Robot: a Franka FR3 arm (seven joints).
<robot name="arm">
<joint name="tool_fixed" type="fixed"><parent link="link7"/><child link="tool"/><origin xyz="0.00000 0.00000 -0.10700" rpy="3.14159 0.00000 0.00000"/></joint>
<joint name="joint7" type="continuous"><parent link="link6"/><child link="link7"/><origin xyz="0.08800 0.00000 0.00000"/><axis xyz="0 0 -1"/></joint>
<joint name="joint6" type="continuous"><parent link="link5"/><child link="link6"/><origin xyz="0.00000 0.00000 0.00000"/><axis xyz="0 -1 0"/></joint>
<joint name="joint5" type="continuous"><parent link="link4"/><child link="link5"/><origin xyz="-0.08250 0.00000 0.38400"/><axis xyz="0 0 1"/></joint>
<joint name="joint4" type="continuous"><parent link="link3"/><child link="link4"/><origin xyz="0.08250 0.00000 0.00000"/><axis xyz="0 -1 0"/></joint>
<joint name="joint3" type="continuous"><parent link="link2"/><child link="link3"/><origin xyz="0.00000 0.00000 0.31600"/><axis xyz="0 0 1"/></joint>
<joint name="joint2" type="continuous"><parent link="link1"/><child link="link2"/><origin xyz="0.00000 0.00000 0.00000"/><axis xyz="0 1 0"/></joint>
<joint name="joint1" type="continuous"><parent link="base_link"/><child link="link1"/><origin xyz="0.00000 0.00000 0.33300"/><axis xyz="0 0 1"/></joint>
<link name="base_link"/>
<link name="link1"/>
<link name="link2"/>
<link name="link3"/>
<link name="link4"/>
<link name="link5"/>
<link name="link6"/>
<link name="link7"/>
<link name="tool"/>
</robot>
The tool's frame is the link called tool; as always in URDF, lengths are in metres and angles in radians. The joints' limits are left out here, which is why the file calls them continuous.
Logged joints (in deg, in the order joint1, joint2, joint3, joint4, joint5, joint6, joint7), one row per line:
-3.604 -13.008 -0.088 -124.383 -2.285 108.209 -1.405
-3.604 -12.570 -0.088 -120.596 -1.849 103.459 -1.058
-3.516 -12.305 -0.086 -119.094 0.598 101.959 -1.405
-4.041 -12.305 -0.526 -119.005 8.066 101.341 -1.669
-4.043 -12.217 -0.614 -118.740 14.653 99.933 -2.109
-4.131 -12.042 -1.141 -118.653 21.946 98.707 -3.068
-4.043 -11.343 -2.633 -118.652 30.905 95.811 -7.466
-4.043 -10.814 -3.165 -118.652 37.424 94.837 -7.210
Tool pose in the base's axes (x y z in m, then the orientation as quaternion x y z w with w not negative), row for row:
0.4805 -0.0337 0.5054 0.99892 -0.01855 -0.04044 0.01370
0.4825 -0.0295 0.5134 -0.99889 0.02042 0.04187 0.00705
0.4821 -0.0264 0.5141 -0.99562 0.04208 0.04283 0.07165
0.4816 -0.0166 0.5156 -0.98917 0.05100 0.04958 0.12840
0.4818 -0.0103 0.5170 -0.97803 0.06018 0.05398 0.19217
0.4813 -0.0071 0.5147 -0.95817 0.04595 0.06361 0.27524
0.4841 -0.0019 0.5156 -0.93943 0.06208 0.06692 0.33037
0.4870 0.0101 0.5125 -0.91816 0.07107 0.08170 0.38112
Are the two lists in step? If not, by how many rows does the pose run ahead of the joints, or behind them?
The pose runs 1 row ahead of the joints: the pose in row i belongs to the joints in row i + 1.
